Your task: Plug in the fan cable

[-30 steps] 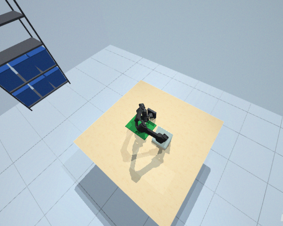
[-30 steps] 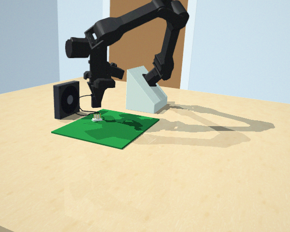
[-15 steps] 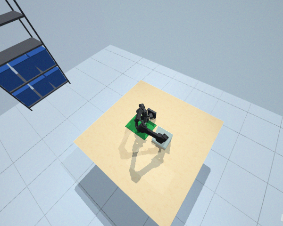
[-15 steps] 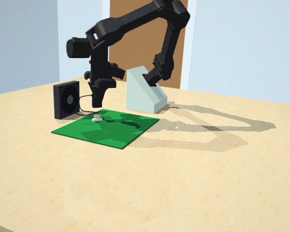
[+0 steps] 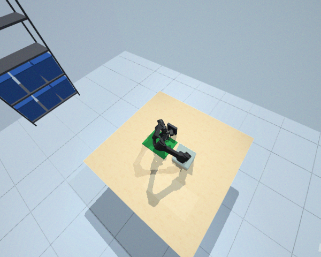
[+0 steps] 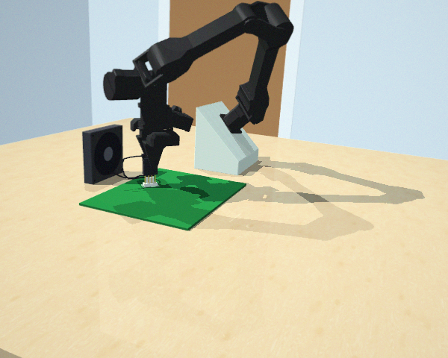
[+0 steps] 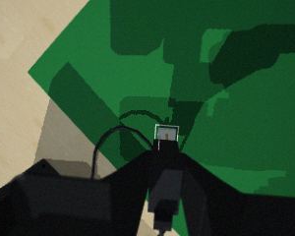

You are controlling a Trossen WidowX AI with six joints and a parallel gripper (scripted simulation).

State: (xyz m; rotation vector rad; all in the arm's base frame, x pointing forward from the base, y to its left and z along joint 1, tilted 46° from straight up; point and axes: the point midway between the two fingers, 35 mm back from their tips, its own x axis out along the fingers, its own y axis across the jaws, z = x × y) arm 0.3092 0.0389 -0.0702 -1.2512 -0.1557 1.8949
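The black fan plug is 10 mm ahead of my gripper tip and 10 mm above it. Also, from my gripper tip: white four-pin fan header 40 mm below, 10 mm ahead; green board 60 mm to the left, 60 mm below, 20 mm ahead; black fan 130 mm to the right, 20 mm above, 10 mm ahead.
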